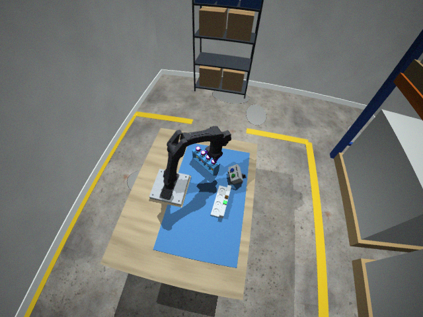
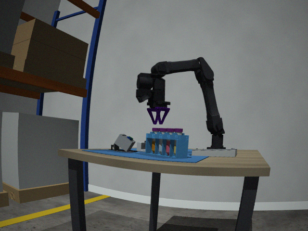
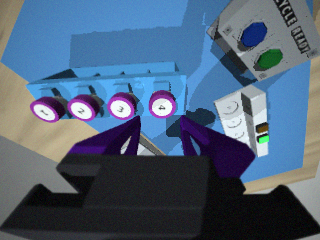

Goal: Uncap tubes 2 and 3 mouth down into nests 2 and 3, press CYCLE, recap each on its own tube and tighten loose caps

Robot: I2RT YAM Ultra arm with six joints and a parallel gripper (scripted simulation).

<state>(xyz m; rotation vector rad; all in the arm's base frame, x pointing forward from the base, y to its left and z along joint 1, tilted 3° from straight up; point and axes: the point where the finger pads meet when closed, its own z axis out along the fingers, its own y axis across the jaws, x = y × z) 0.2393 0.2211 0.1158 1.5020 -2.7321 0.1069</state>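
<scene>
My gripper is now 16 cm short of the green key, 8 cm above it and 4 cm to the left of it. From my hand the other things lie so: grey key desk 16 cm ahead, 9 cm below, 2 cm to the right; blue key 14 cm ahead, 8 cm below.
</scene>
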